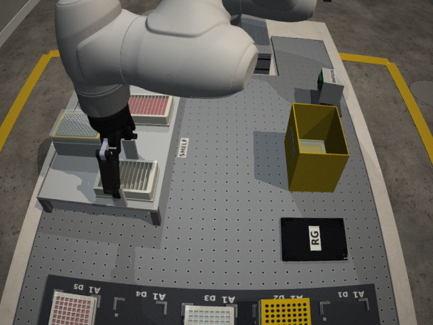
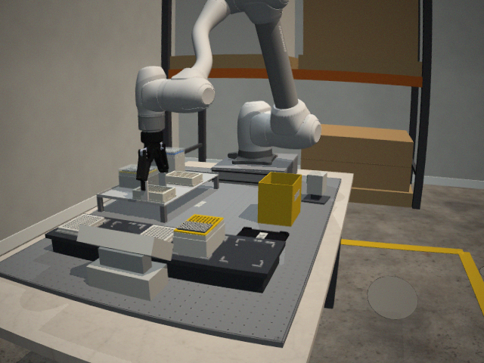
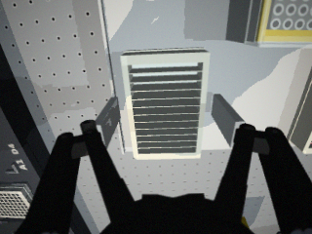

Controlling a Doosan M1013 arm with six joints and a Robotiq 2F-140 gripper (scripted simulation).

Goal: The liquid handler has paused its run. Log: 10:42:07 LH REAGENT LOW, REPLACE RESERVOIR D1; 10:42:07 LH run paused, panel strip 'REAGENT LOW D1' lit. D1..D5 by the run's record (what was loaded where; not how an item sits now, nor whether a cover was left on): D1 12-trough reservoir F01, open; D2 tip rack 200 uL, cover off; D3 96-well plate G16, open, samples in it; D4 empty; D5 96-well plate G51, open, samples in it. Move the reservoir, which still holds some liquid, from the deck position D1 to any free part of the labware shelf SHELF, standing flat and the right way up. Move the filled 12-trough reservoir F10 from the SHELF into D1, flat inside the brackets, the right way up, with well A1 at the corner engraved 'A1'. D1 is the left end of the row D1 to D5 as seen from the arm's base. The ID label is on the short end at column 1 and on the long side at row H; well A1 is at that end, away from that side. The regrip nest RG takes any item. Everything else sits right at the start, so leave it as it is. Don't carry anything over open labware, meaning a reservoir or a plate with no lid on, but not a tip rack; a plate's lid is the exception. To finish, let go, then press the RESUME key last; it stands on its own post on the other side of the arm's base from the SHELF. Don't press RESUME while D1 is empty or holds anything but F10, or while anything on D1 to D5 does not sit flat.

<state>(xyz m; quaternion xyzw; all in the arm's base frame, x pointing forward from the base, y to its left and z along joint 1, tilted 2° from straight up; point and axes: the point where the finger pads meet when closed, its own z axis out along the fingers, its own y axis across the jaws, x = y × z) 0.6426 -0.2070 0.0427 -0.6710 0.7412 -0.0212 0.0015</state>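
The pale 12-trough reservoir lies 2 cm below my hand. From my hand the other things lie so: pink plate: 32 cm ahead, 8 cm to the right, 2 cm below; then cream 12-trough reservoir: 21 cm behind, 2 cm to the left, 2 cm below; then shelf: 17 cm behind, 5 cm to the right, 3 cm below.
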